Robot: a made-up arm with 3 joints. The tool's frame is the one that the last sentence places. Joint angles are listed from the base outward.
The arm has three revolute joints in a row. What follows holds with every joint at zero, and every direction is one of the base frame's.
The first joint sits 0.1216 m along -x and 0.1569 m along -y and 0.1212 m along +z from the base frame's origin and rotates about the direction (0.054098, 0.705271, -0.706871).
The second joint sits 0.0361 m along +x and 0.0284 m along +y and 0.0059 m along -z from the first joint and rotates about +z.
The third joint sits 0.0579 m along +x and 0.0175 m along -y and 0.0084 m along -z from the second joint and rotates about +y.
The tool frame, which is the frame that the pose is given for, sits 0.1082 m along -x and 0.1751 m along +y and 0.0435 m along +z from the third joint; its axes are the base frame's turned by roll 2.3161, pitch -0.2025 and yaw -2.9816 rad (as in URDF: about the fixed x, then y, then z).
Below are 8 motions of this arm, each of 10 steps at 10 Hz.
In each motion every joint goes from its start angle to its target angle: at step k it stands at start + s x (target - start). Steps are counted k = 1, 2, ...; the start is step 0. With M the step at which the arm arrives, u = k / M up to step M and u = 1 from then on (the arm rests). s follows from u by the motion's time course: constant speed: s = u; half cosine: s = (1 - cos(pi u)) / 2; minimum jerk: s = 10 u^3 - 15 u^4 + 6 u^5.
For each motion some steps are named. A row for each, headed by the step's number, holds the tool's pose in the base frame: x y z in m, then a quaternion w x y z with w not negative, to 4 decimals.
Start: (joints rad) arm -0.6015 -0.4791 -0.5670
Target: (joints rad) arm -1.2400 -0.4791 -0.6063
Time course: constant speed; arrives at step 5
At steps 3, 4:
3: -0.1767 0.0362 0.0730 0.4025 -0.3523 0.7648 0.3590
4: -0.1886 0.0305 0.0656 0.4219 -0.4044 0.7285 0.3574

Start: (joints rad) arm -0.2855 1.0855 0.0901
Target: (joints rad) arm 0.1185 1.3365 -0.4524
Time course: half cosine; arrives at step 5
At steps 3, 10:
3: -0.2536 -0.1357 0.1186 0.2235 0.6135 -0.6945 -0.3022
10: -0.2526 -0.1377 0.1098 0.1759 0.6192 -0.6639 -0.3806

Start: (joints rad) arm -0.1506 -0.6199 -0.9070
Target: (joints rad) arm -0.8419 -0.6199 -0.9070
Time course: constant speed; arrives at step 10
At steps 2, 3, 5, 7, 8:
2: -0.0544 0.0402 0.0619 0.4404 -0.0423 0.8553 0.2696
3: -0.0612 0.0431 0.0643 0.4543 -0.0706 0.8435 0.2775
5: -0.0757 0.0479 0.0679 0.4805 -0.1268 0.8170 0.2925
7: -0.0908 0.0512 0.0701 0.5044 -0.1825 0.7865 0.3060
8: -0.0985 0.0524 0.0707 0.5155 -0.2100 0.7699 0.3122

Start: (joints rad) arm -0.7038 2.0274 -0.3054
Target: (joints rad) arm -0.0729 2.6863 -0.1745
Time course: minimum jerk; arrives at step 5
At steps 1, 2, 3, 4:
1: -0.1366 -0.2772 0.0989 0.2748 0.9232 -0.2567 0.0797
2: -0.1286 -0.2822 0.1133 0.3178 0.9186 -0.2277 0.0578
3: -0.1133 -0.2885 0.1274 0.3626 0.9145 -0.1780 0.0226
4: -0.1007 -0.2927 0.1321 0.3822 0.9136 -0.1384 -0.0043

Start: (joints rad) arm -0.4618 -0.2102 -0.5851
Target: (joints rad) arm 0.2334 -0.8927 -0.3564
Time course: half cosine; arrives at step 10
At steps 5, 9, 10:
5: -0.0665 0.0411 0.1004 0.2131 0.0802 0.9115 0.3426
9: 0.0200 -0.0023 0.0912 0.1536 0.3883 0.8611 0.2901
10: 0.0238 -0.0058 0.0899 0.1506 0.4033 0.8560 0.2862

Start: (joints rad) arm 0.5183 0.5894 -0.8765
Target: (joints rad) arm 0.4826 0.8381 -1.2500
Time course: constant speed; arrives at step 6
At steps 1, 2, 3, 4, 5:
1: -0.1798 0.0037 0.0768 0.1209 -0.2374 0.8481 0.4580
2: -0.1842 0.0017 0.0713 0.1455 -0.2642 0.8329 0.4640
3: -0.1881 -0.0002 0.0659 0.1699 -0.2899 0.8159 0.4704
4: -0.1915 -0.0019 0.0607 0.1941 -0.3145 0.7973 0.4772
5: -0.1944 -0.0033 0.0556 0.2180 -0.3379 0.7770 0.4844

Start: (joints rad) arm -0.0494 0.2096 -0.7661
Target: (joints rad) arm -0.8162 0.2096 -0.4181
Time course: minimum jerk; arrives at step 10
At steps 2, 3, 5, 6, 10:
2: -0.1757 0.0114 0.0612 0.1942 -0.3064 0.8566 0.3670
3: -0.1835 0.0074 0.0611 0.1909 -0.3357 0.8483 0.3623
5: -0.2070 -0.0085 0.0576 0.1802 -0.4267 0.8191 0.3385
6: -0.2182 -0.0190 0.0539 0.1748 -0.4738 0.8016 0.3200
10: -0.2346 -0.0398 0.0450 0.1668 -0.5507 0.7687 0.2793

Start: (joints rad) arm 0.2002 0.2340 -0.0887
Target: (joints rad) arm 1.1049 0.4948 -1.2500
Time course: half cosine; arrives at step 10
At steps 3, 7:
3: -0.1398 0.0175 0.1282 0.0954 0.0495 -0.9028 -0.4165
7: -0.1162 0.0226 0.0678 0.1123 0.0173 0.9028 0.4148

